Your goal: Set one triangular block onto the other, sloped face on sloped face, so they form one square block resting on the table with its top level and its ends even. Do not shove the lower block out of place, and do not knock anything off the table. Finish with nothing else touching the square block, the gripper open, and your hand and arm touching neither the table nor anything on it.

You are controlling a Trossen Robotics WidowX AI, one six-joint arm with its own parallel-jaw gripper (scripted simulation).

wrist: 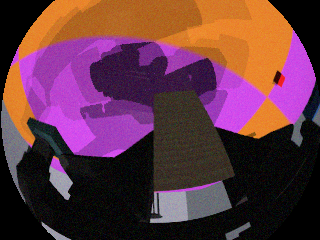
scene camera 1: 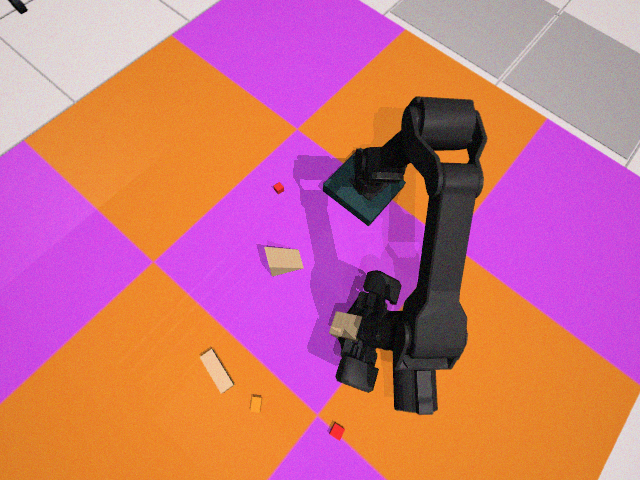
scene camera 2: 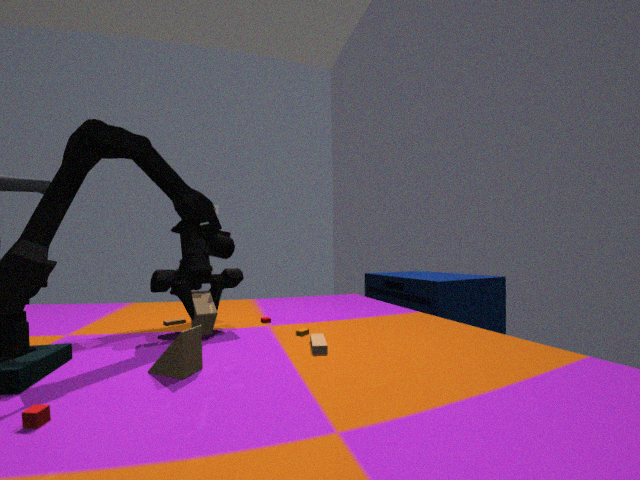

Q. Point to a tan triangular block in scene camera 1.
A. At 280, 260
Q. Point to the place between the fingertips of my gripper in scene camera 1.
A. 343, 327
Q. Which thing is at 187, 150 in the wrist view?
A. A tan triangular block.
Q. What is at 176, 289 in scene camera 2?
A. My gripper.
